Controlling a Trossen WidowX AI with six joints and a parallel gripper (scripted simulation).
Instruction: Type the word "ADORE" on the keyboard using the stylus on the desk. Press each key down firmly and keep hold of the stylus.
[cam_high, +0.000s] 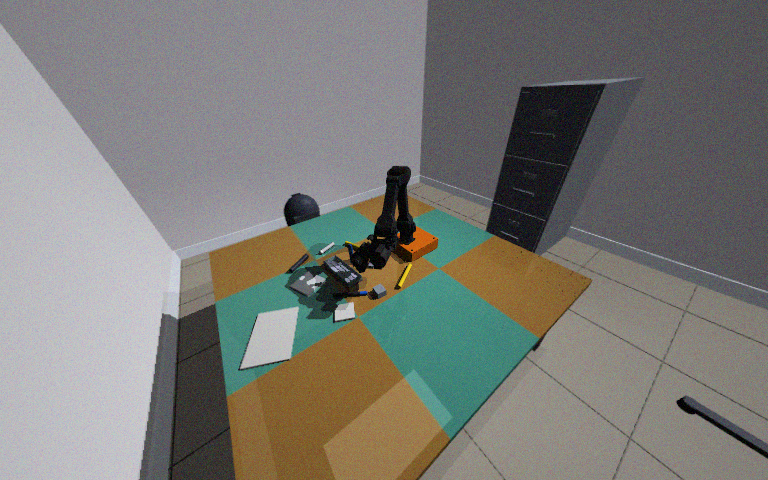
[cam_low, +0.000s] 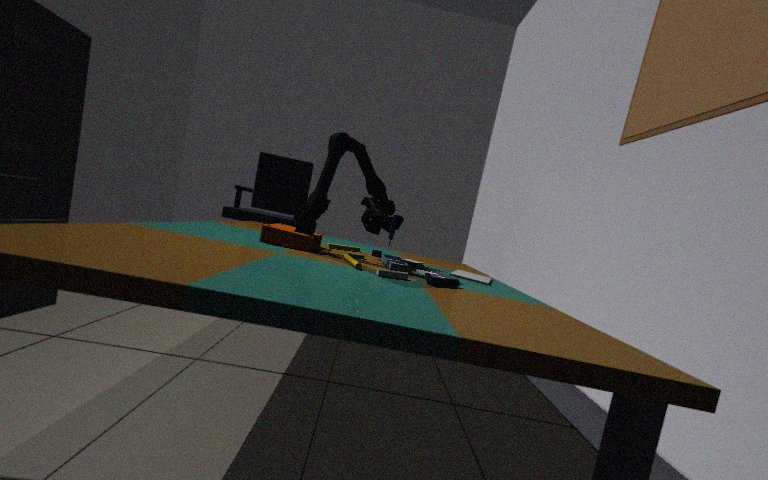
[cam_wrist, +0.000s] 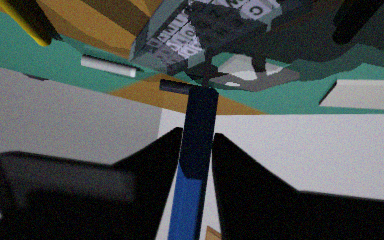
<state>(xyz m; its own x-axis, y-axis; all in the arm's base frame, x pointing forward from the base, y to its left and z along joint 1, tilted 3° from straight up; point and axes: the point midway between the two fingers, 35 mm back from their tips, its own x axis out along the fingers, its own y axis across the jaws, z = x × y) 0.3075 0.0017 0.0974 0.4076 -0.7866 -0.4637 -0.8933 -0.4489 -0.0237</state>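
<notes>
Right now the blue pen is 6 cm ahead of my gripper tip, 8 cm to the left of it and 11 cm below it. Also, from my gripper tip: blue stylus: 1 cm below; white pad: 15 cm ahead, 12 cm to the left, 12 cm below; grey cube: 1 cm behind, 15 cm to the left, 11 cm below.
</notes>
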